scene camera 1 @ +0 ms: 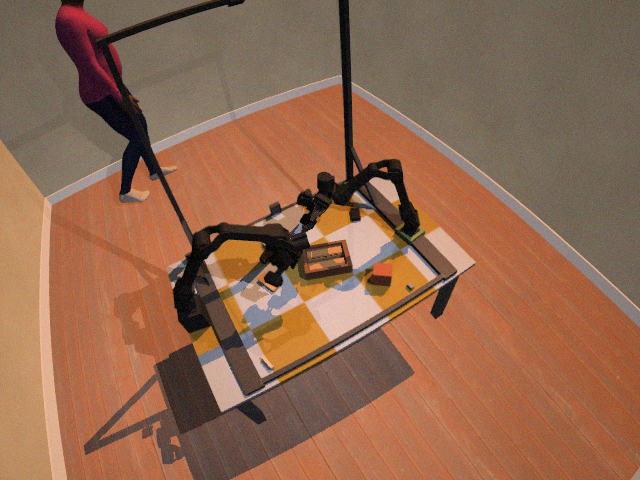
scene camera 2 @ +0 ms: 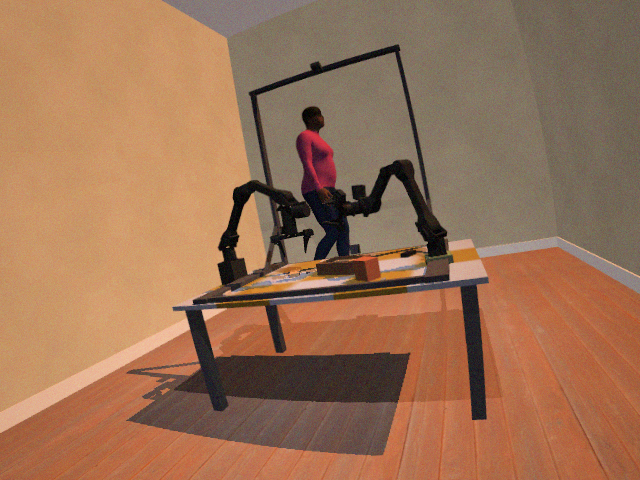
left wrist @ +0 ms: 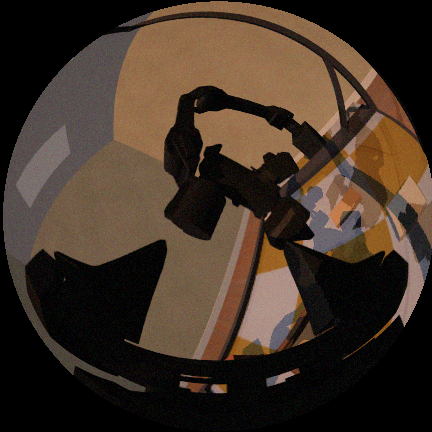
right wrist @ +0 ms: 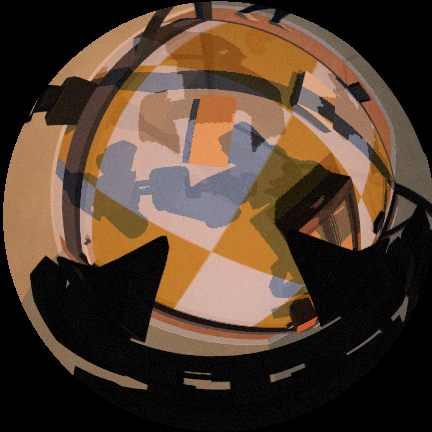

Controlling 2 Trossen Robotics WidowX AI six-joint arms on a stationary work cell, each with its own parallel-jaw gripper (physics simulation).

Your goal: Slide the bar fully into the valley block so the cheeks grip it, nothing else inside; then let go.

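Frame: origin at the left arm's base, x right, y ahead, z up, level; centimetres.
Where they show: left gripper, fingertip midpoint: (scene camera 1: 306,227) (scene camera 2: 322,213) (left wrist: 227,247); right gripper, fingertip midpoint: (scene camera 1: 286,277) (scene camera 2: 295,255) (right wrist: 229,239); left arm's base at its link origin: (scene camera 1: 410,229) (scene camera 2: 438,254); right arm's base at its link origin: (scene camera 1: 188,306) (scene camera 2: 230,260) (left wrist: 298,131).
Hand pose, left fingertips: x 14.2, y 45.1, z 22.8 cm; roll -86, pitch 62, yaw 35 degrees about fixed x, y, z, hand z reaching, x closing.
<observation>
Each offset is from my left fingertips to the top centre of the thing.
I cannot tell for certain which pieces are the bar and the valley block. An orange block @(dx +4.8, dy +19.3, dz -24.2 cm) (right wrist: 210,145) (left wrist: 346,206) lies flat on the table below my right gripper, which partly hides it in scene camera 1. A brown open box @(dx -2.3, dy -5.9, dz -20.7 cm) (scene camera 1: 330,271) with long ridges inside stands at mid-table; no separate bar can be made out in it. My right gripper (scene camera 1: 269,268) (scene camera 2: 290,245) (right wrist: 229,239) is open and empty, pointing down above the orange block. My left gripper (scene camera 1: 307,211) (scene camera 2: 333,211) (left wrist: 227,247) is open and empty, high over the table's far side.
A red block @(dx -24.0, dy -18.3, dz -18.4 cm) (scene camera 1: 381,273) (scene camera 2: 368,268) stands right of the brown box. A pale block @(dx +19.6, dy +7.0, dz -23.8 cm) (right wrist: 317,87) lies beyond the orange one. A dark block @(dx +10.9, dy -33.5, dz -24.1 cm) (scene camera 1: 355,214) sits near the far right. Small pale pieces @(dx -25.4, dy +39.4, dz -23.6 cm) (scene camera 1: 266,362) @(dx -34.6, dy -24.7, dz -24.2 cm) (scene camera 1: 409,286) lie near the front edge. The two arms are close together.
</observation>
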